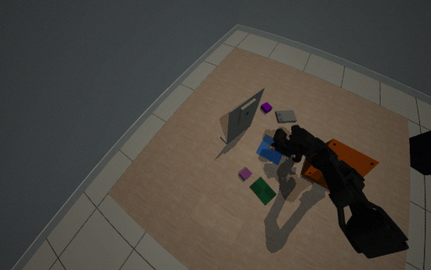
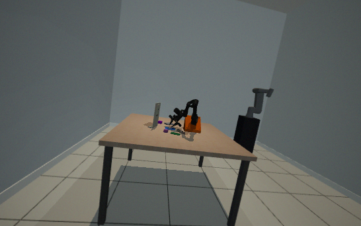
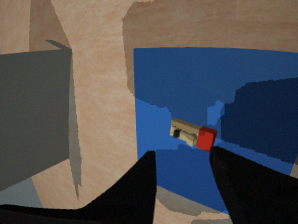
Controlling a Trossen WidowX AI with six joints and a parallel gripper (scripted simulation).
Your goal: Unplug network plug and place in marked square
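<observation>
The red plug lies 2 cm below my gripper tip and 1 cm ahead of it. Also, from my gripper tip: blue marked square (3 cm below); green block (20 cm to the left, 7 cm behind, 3 cm below); grey upright panel (18 cm ahead, 10 cm above, 3 cm to the left).
</observation>
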